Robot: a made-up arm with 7 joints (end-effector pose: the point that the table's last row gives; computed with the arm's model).
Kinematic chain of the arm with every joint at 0, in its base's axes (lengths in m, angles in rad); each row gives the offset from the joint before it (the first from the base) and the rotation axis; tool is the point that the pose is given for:
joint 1: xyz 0 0 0.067 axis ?
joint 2: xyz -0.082 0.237 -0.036 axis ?
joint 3: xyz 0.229 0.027 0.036 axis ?
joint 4: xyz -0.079 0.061 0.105 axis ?
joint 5: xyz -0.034 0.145 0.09 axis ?
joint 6: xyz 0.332 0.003 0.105 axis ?
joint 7: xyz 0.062 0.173 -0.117 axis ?
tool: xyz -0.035 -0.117 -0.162
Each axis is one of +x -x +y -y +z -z.
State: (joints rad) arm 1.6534 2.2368 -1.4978 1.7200 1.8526 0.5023 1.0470
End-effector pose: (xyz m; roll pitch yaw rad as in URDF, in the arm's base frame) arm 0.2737 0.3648 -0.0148 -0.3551 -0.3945 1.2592
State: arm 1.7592 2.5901 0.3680 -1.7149 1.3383 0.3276 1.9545
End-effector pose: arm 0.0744 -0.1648 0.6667 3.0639 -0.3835 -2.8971
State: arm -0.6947 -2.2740 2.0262 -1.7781 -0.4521 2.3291 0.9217
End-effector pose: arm -0.0384 0.3204 -0.1515 2.0365 -0.0354 2.5048
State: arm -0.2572 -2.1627 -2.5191 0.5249 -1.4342 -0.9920 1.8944
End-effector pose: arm -0.0460 0.2148 -0.8867 0.5265 0.2959 -3.0514
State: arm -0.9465 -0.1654 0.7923 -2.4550 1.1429 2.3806 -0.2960
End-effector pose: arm 0.2011 0.3749 0.1324 2.2493 -0.8609 -1.1317
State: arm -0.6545 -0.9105 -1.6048 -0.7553 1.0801 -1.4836 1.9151
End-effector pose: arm 0.4062 0.3126 0.3843 2.9527 -0.3900 -2.5086
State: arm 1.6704 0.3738 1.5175 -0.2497 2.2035 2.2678 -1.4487
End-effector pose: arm 0.2547 0.3614 0.0276 1.6401 0.4205 -0.7963
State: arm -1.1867 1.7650 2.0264 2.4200 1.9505 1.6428 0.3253
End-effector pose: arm 0.2279 -0.0407 -0.0833 -0.7766 -0.1027 0.6673
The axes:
joint 1: +y
joint 2: -z
joint 3: +x
joint 4: +z
joint 5: +y
joint 6: +z
joint 7: +x

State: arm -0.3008 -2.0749 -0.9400 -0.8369 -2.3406 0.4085 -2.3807
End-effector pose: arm -0.5286 0.0635 -0.3771 1.4938 0.4469 -2.4368
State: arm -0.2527 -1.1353 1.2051 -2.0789 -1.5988 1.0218 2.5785
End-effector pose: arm 0.2912 0.6149 0.2016 1.8636 -0.0393 0.4294
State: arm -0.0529 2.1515 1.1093 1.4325 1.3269 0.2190 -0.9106
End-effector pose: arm 0.0877 0.0906 0.1011 -0.7185 0.1381 -0.3904
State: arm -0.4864 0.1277 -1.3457 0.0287 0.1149 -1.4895 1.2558
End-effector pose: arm 0.6609 0.1751 0.1595 2.0906 -1.1008 -2.5753
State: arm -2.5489 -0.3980 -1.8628 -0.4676 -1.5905 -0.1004 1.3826
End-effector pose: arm 0.1855 0.8485 0.6244 3.0278 0.0701 1.0705
